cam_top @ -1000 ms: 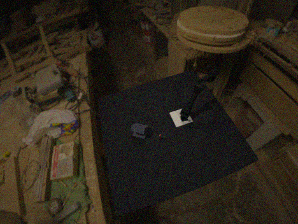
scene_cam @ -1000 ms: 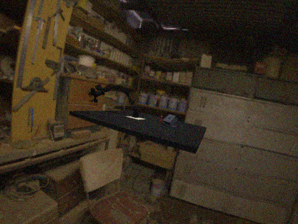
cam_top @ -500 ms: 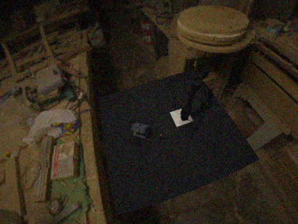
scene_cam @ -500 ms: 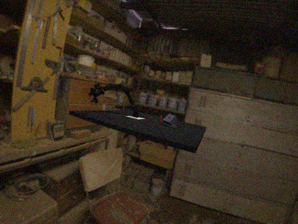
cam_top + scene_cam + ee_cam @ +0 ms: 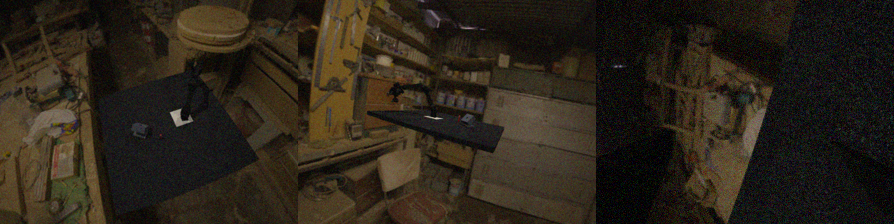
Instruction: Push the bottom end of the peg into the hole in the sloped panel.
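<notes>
The red peg is 48 cm ahead of my gripper tip, 70 cm to the left of it and 11 cm below it. From my gripper tip the other things lie so: grey sloped panel: 66 cm ahead, 59 cm to the left, 9 cm below.
</notes>
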